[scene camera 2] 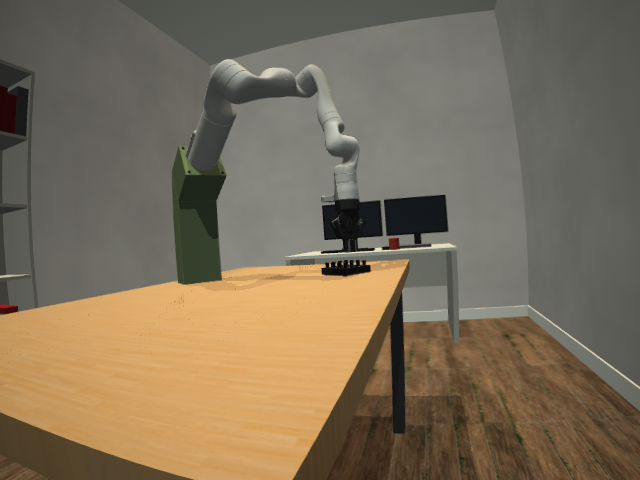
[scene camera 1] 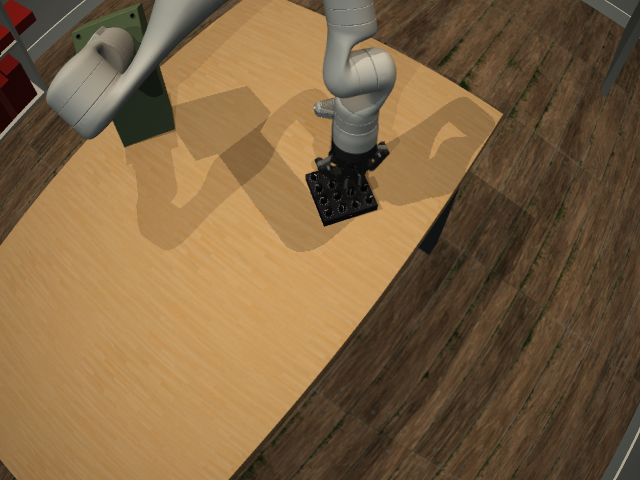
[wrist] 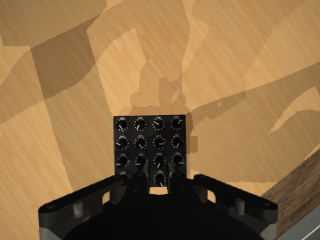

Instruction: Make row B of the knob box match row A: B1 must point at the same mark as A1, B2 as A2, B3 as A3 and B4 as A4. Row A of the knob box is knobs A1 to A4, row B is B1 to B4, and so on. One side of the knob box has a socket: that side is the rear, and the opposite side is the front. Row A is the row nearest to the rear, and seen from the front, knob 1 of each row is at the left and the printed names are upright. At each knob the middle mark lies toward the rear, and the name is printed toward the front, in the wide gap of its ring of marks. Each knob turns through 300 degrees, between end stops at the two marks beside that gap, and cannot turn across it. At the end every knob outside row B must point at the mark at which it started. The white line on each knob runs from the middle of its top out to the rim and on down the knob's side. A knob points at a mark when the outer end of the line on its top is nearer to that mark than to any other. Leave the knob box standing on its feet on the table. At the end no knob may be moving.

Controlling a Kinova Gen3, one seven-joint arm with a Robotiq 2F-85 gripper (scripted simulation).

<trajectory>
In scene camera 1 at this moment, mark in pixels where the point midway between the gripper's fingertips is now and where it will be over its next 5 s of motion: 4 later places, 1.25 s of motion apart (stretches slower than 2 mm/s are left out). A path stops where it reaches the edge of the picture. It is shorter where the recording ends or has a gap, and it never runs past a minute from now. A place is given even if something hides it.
My gripper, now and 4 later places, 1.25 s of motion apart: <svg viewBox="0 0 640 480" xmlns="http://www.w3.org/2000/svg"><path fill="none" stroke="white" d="M350 182L357 180L361 180L350 176L351 179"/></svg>
</trajectory>
